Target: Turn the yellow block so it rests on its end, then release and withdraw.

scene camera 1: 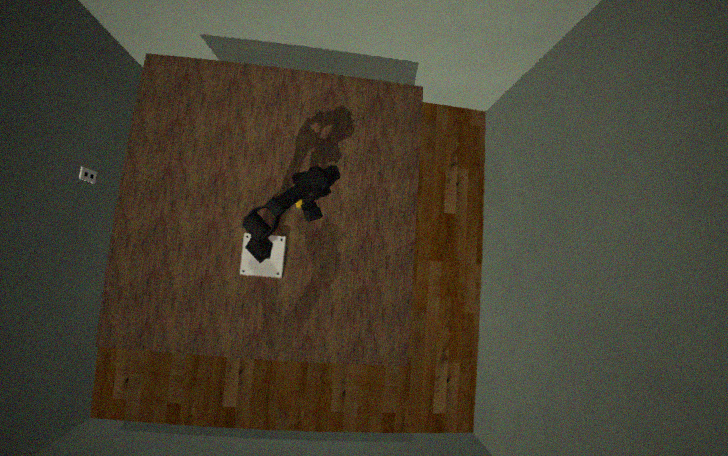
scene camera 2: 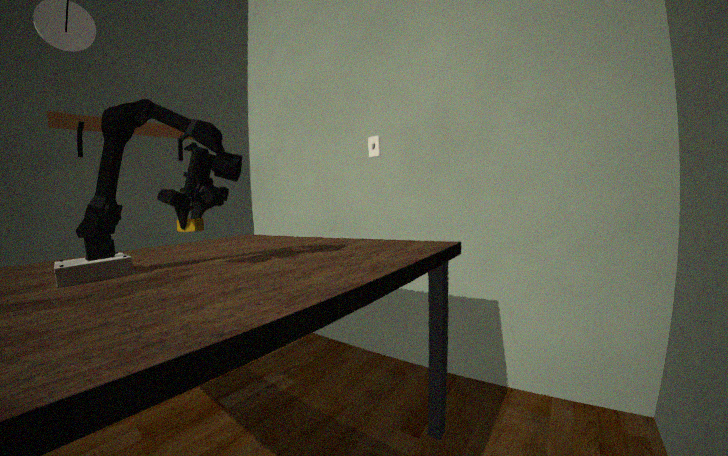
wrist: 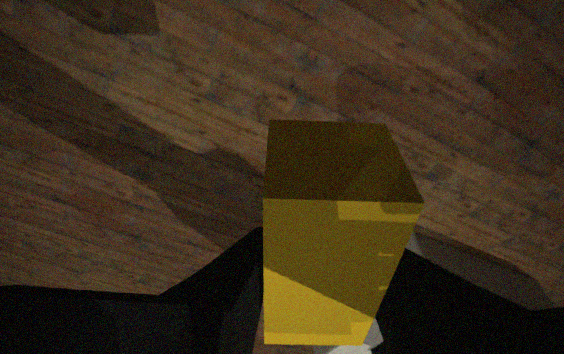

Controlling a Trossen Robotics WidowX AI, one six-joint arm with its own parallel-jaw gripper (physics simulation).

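Note:
The yellow block [scene camera 1: 298, 204] [scene camera 2: 194, 226] [wrist: 330, 250] is held in the air above the wooden table. In scene camera 2 it looks wider than tall, with its long side roughly level, and a strip of wall shows below it. In scene camera 1 a small part of it shows beside the dark arm. My gripper [scene camera 2: 191, 220] [wrist: 314, 241] points down and is shut on the yellow block, with one black finger on each side in the wrist view. The arm hides the fingertips in scene camera 1.
The wooden table [scene camera 1: 188, 300] [scene camera 2: 214, 311] carries the arm's white base plate [scene camera 1: 275, 265] [scene camera 2: 94, 271]. Arm shadows fall across the table. A brown wall shelf [scene camera 2: 67, 120] is on the wall behind the arm. A round pale lamp [scene camera 2: 80, 26] shows at the upper left in scene camera 2.

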